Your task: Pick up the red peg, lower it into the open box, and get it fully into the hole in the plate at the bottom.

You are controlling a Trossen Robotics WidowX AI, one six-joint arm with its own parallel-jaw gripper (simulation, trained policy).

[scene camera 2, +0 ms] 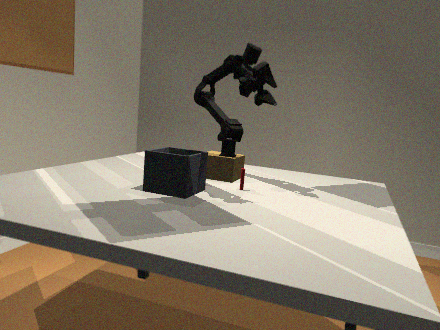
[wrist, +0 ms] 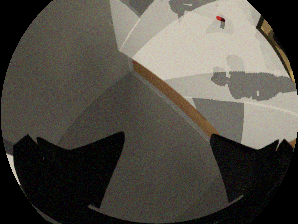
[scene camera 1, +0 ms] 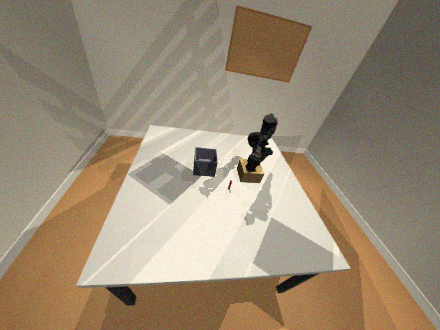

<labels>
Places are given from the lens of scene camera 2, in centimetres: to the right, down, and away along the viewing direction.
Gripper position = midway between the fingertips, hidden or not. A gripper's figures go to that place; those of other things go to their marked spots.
my gripper [scene camera 2: 276, 96]: 21, -25, 139
dark box [scene camera 2: 170, 171]: -16, 2, 122
</labels>
